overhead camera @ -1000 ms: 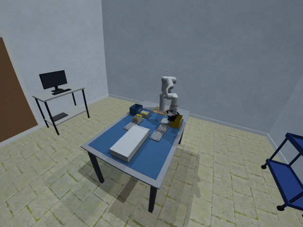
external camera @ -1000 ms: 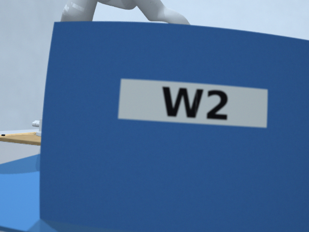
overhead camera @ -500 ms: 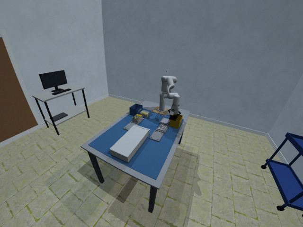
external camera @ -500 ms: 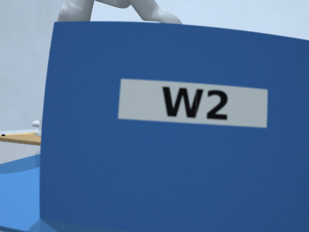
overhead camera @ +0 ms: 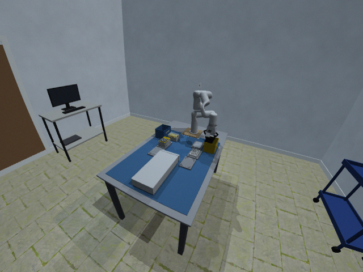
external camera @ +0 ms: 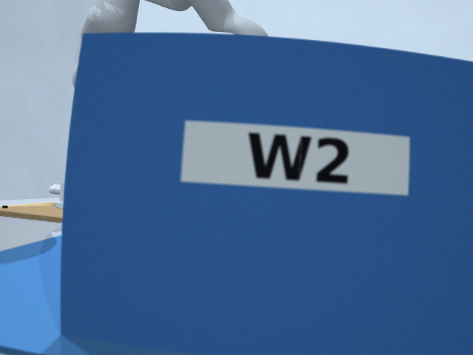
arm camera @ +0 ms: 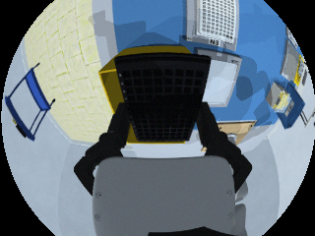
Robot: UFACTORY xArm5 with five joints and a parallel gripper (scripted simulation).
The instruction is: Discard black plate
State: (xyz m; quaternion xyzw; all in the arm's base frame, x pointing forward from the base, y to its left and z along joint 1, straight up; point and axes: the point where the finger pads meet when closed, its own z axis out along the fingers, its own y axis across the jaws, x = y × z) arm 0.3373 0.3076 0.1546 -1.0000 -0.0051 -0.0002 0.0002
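Now: the yellow waste bin W1 12 cm below my hand, 5 cm behind it and 2 cm to the left of it. Also, from my hand: grey work nest: 32 cm ahead, 15 cm below, 11 cm to the right; then black plate: 1 cm below; then yellow-topped rack: 50 cm to the right, 14 cm ahead, 10 cm below.
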